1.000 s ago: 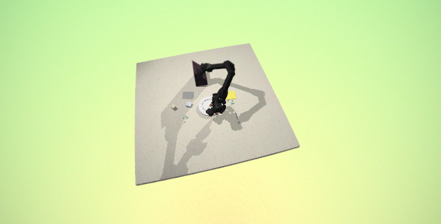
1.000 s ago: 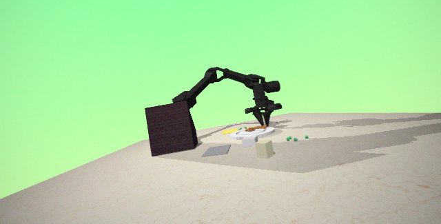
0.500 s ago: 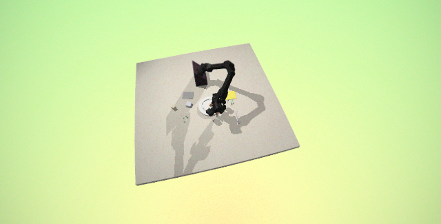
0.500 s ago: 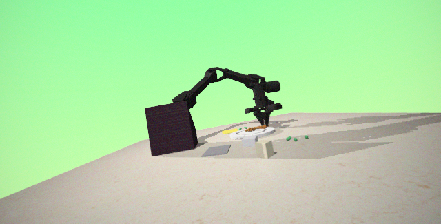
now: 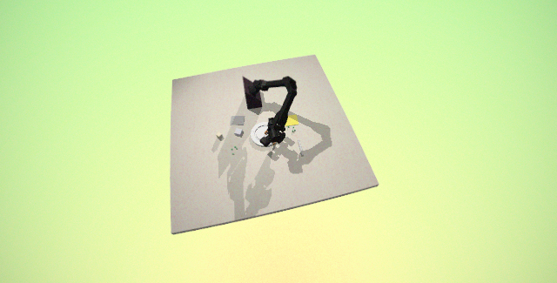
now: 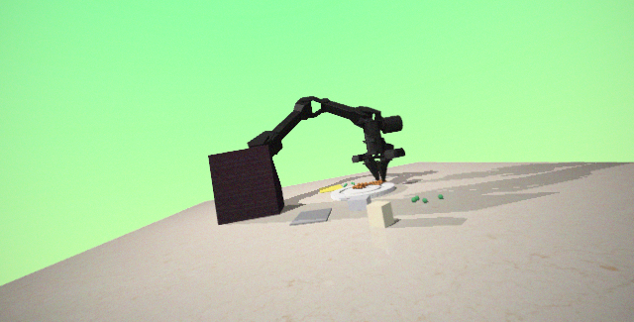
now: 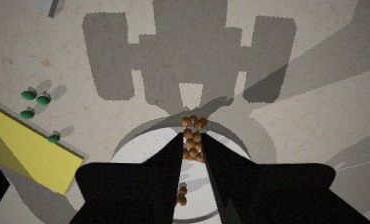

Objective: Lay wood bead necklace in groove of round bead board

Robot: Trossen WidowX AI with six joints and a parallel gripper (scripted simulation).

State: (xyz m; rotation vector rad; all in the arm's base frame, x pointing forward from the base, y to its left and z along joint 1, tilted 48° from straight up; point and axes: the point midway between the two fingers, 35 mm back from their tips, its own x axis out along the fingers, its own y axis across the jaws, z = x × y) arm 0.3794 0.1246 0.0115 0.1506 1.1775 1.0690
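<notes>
Right now the round white bead board is 8 cm behind my gripper tip, 5 cm to the right of it and 1 cm below it. From my gripper tip the other things lie so: thin white strip 18 cm to the left, 7 cm ahead, 1 cm below; then yellow card 17 cm behind, 15 cm to the left, 2 cm below; then grey flat plate 24 cm behind, 23 cm to the right, 2 cm below.
</notes>
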